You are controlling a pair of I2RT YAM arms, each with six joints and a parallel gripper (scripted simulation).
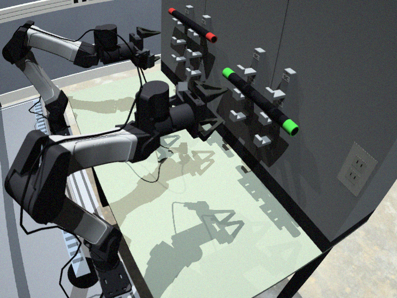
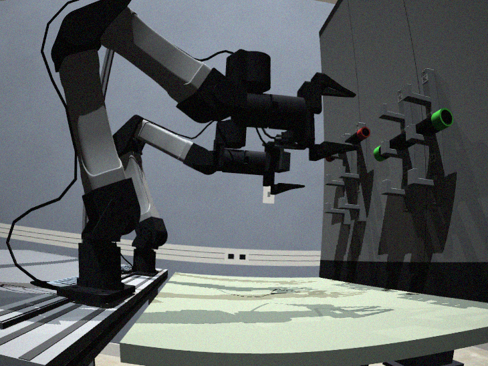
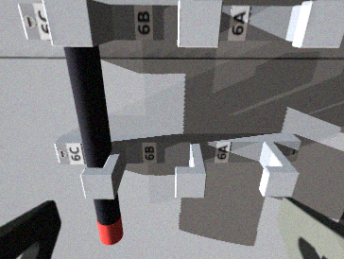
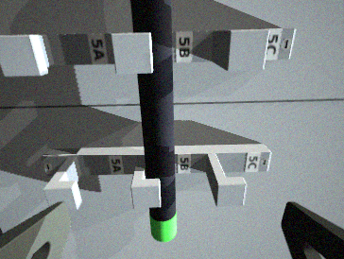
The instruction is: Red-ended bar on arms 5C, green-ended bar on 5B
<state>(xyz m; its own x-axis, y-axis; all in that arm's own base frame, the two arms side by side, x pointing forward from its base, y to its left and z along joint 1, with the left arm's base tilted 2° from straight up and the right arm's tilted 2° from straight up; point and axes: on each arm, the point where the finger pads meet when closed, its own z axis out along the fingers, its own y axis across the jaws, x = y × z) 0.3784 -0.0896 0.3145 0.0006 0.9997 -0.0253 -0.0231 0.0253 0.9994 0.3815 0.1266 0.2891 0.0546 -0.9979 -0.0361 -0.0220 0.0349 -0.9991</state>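
Now: the red-ended bar 12 cm ahead of my left hand and 6 cm above it. Also, from my left hand: wall panel (26 cm ahead, 23 cm to the right, 15 cm above); then outlet plate (73 cm to the right, 14 cm ahead); then green-ended bar (40 cm to the right, 11 cm ahead, 1 cm below).
The green-ended bar is 120 mm ahead of my right hand, 10 mm to the left of it and 10 mm below it. Also, from my right hand: red-ended bar 130 mm ahead, 400 mm to the left, 60 mm above; wall panel 270 mm ahead, 180 mm to the left, 150 mm above; outlet plate 150 mm ahead, 320 mm to the right.
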